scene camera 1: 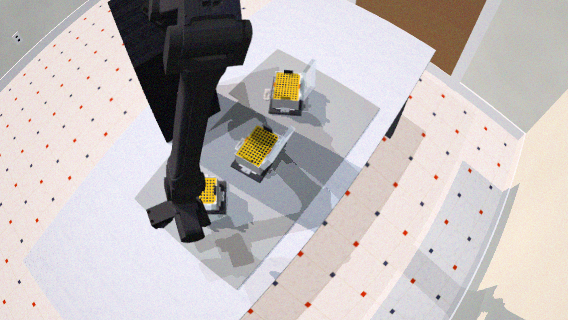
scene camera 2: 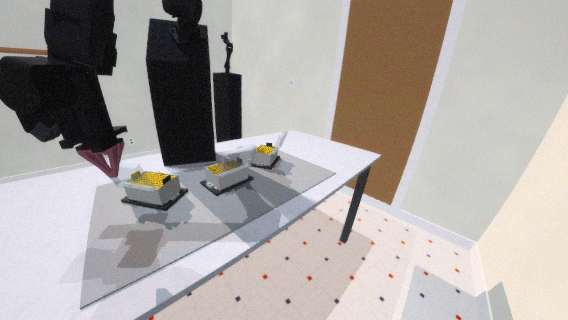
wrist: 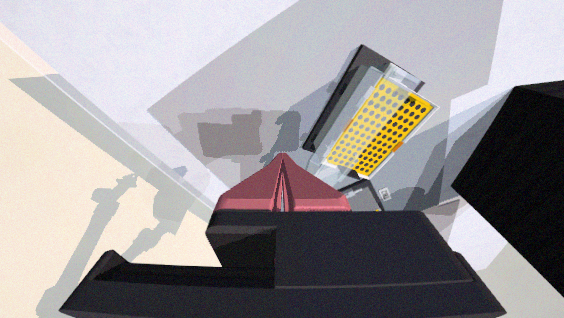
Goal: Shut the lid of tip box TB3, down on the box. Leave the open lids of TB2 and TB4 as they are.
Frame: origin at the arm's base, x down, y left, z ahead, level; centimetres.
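Seen in the pictures: gripper, between the fingertips: (scene camera 2: 114, 177) (wrist: 282, 159); arm's base, origin of its link: (scene camera 2: 188, 36).
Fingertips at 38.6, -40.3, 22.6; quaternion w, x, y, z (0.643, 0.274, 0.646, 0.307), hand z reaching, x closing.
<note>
Pixels of each thing's top centre, then the offset from my fingertips to it, as dx, dy, dz. "pt": a spot on its surface instead. Level surfaces: height alone.
- nearest tip box, centre of its top: (wrist: 380, 143) (scene camera 1: 195, 188) (scene camera 2: 150, 174) +5.3, +9.9, -6.1
- middle tip box, a spot on its surface: (scene camera 2: 227, 175) pt +6.5, +23.5, +11.4
- card, a spot on its surface: (wrist: 384, 194) pt +12.6, +30.2, -0.2
- far tip box, centre of its top: (scene camera 1: 283, 84) (scene camera 2: 263, 147) +6.2, +52.3, +6.8
- middle box's open lid, a spot on its surface: (scene camera 1: 285, 142) pt -1.4, +27.6, +14.9
- far box's open lid, a spot on its surface: (scene camera 1: 310, 77) (scene camera 2: 282, 142) pt +2.9, +55.3, +14.9
- grey mat, height of its surface: dx +12.8
- white table, height of its surface: dx +13.1
The nearest tip box (scene camera 1: 209, 191) (scene camera 2: 152, 190) (wrist: 395, 122) has a yellow rack; its own label does not show. Its clear lid (wrist: 347, 107) is raised and tilted, seen over part of the rack in the wrist view. My gripper (scene camera 2: 116, 178) (wrist: 282, 159) is shut and empty, its tips low beside this box on the lid side; contact with the lid is unclear. In scene camera 1 the arm hides the fingers. The middle tip box (scene camera 1: 257, 146) (scene camera 2: 228, 177) stands open beside a card (wrist: 384, 194) that seems to read TB2. The far tip box (scene camera 1: 287, 86) (scene camera 2: 265, 156) is also open.
The middle box's open lid (scene camera 1: 285, 142) and the far box's open lid (scene camera 1: 310, 77) (scene camera 2: 283, 139) slant outward. The boxes stand on a grey mat (scene camera 1: 345, 105) (scene camera 2: 100, 280) on the white table (scene camera 1: 90, 240) (scene camera 2: 45, 210). A black pedestal (scene camera 2: 182, 105) (wrist: 520, 165) stands at the table's edge.
</note>
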